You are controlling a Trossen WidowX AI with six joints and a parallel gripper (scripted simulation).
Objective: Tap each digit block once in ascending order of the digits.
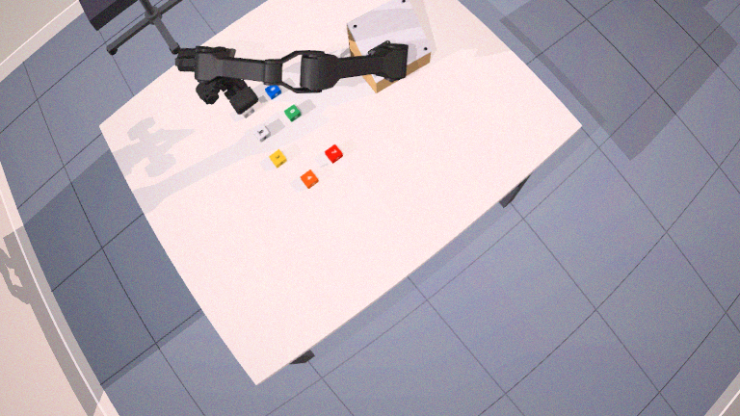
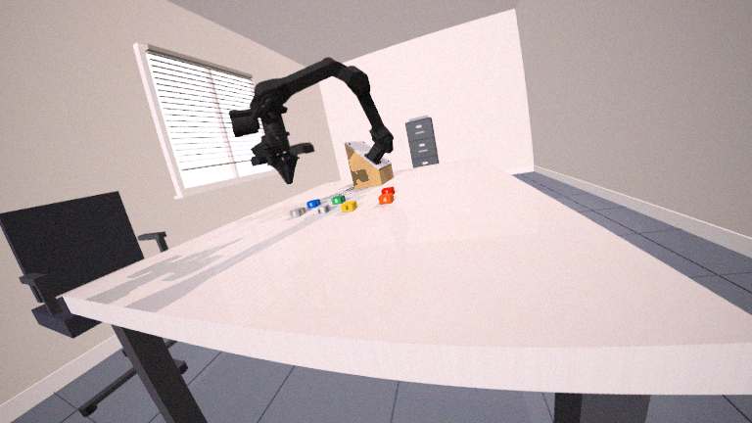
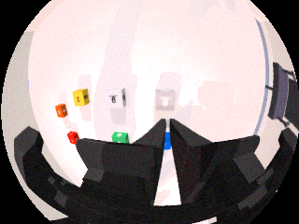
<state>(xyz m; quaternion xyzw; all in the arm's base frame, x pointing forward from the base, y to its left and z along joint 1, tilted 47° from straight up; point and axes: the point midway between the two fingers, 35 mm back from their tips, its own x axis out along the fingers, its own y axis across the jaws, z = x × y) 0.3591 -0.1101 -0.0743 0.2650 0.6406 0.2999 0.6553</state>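
My gripper tip is 25 cm to the right of the red block, 13 cm past it and 9 cm above it. Also, from my gripper tip: white block: 9 cm to the left, 9 cm below; grey block: 9 cm below; blue block: 9 cm below, 9 cm behind, 1 cm to the right.
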